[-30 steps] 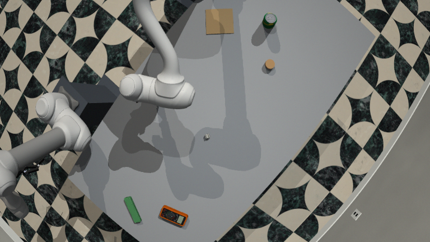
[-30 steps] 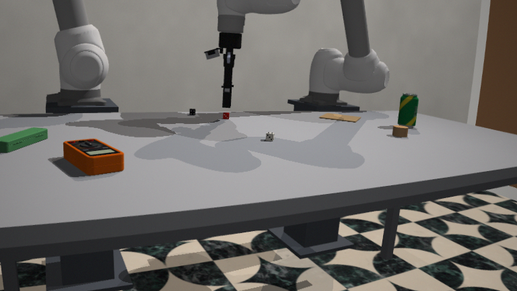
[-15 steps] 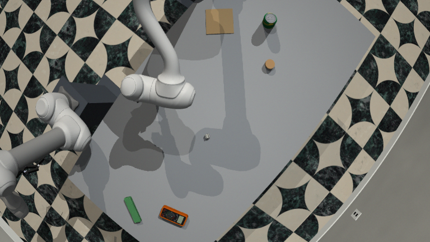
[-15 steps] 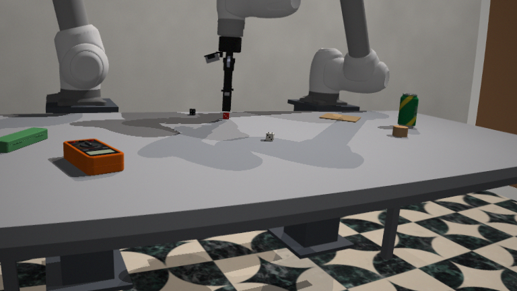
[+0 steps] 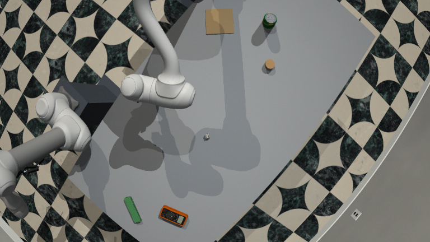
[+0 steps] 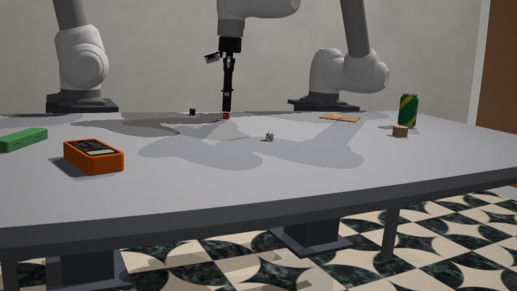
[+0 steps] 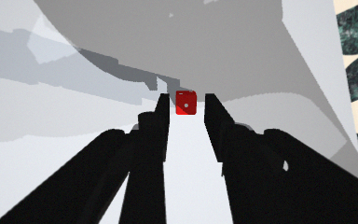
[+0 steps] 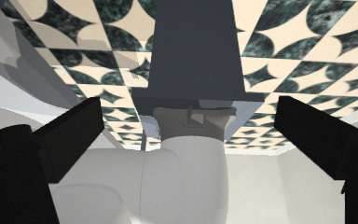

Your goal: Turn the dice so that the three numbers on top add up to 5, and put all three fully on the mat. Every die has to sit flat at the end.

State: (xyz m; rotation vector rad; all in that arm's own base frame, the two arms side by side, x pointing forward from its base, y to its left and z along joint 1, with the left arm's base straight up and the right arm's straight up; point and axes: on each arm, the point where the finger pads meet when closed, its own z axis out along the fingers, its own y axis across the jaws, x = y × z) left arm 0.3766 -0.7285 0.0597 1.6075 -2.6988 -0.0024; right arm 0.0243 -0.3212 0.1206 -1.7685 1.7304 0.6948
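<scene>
The red die is 5 cm below my left hand. From my left hand the other things lie so: tan mat (47 cm to the left, 6 cm below, 2 cm ahead); then green block (62 cm to the right, 29 cm ahead, 5 cm below); then wooden cylinder (46 cm to the left, 36 cm ahead, 4 cm below).
</scene>
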